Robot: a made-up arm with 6 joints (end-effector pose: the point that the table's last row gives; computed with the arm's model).
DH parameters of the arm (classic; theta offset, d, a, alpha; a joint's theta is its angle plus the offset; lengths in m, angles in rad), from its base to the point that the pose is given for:
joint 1: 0 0.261 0 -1.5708
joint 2: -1.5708 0 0.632 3.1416
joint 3: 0 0 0 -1.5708
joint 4: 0 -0.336 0 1.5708
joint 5: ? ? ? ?
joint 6: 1.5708 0 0 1.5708
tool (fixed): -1.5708 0 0 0
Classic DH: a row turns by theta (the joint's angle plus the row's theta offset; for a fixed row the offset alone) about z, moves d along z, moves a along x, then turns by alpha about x.
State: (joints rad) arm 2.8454 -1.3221 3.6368 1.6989 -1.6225 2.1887
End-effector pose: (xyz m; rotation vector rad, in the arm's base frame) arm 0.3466 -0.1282 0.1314 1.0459 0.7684 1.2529
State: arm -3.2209 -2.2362 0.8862 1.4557 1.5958 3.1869
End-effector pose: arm 0.8352 -0.0470 -0.2896 -1.0896 1.3525 -1.1834
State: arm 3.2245 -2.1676 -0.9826 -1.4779 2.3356 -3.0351
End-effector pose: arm 0.2392 0.0355 0.1542 -0.9172 0.2067 1.3474
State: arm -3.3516 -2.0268 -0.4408 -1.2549 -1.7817 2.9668
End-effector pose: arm 0.4147 -0.0350 0.3211 -1.4142 2.5127 -0.0521
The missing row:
joint 5: 0 0.168 0 -1.5708
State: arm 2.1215 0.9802 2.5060 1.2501 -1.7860 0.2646
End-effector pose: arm -0.1541 0.3522 0.9558 -0.3867 0.0810 0.8863
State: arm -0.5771 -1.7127 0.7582 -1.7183 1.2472 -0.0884
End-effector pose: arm -0.6449 0.4493 0.5106 -1.2417 2.2686 -1.5132
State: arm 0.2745 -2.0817 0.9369 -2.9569 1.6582 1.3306
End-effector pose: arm -0.8928 -0.0798 0.0238 1.8095 -0.8911 1.3034
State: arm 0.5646 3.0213 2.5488 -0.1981 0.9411 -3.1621
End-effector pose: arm 0.3923 0.0535 -0.5488 -2.7236 -0.6046 -0.5723
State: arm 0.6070 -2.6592 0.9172 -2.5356 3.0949 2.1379
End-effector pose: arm -0.6030 -0.2506 -0.3536 1.6779 0.1069 0.8215
